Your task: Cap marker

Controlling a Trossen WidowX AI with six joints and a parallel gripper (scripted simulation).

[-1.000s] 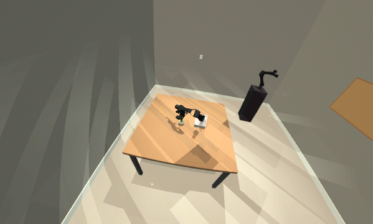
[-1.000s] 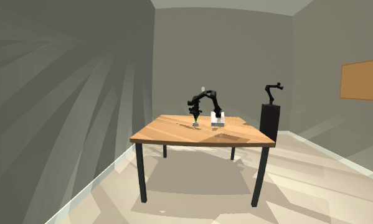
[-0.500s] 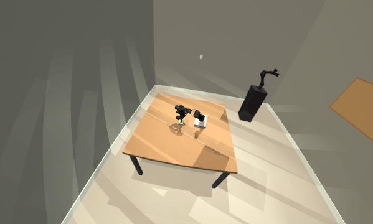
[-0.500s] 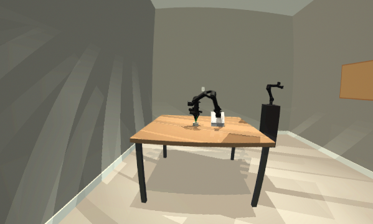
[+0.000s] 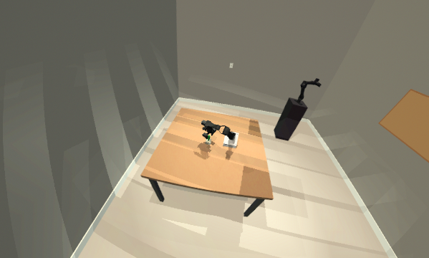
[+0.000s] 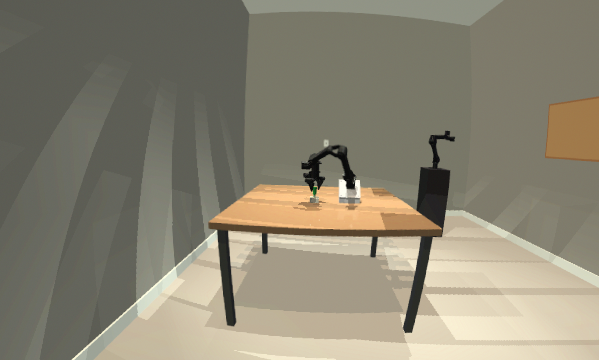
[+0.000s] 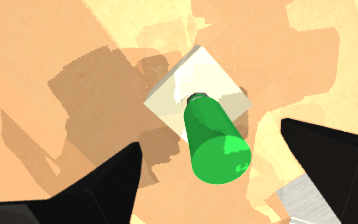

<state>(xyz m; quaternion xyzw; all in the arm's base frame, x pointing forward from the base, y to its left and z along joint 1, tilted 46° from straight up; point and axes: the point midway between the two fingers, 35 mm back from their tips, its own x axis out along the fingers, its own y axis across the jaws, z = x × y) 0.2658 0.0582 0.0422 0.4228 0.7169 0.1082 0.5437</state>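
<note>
Right now the green cap is right at my gripper tip. From my gripper tip the other things lie so: holder block: 70 mm below.
</note>
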